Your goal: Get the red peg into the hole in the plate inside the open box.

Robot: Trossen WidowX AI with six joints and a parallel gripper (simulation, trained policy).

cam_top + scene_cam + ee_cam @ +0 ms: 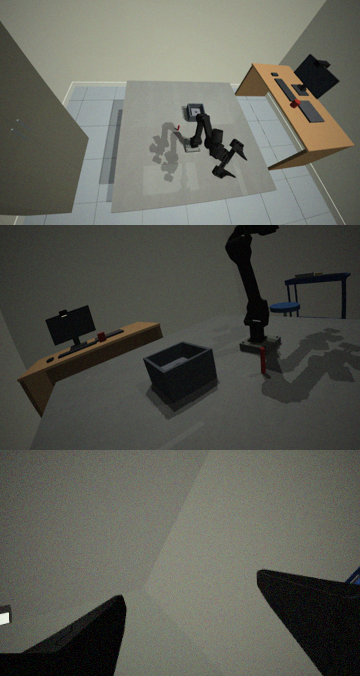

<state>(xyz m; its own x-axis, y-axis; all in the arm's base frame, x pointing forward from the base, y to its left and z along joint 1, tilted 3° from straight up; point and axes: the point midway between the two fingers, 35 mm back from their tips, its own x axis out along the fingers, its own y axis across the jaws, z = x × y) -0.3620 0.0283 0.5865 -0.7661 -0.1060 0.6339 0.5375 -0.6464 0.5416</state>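
Right now the red peg is 600 mm below my gripper tip, 560 mm ahead of it and 50 mm to the left of it. The rest, counted from my gripper tip: light plate (700 mm ahead, 600 mm below, 160 mm to the right); dark box (700 mm ahead, 620 mm below, 160 mm to the right).
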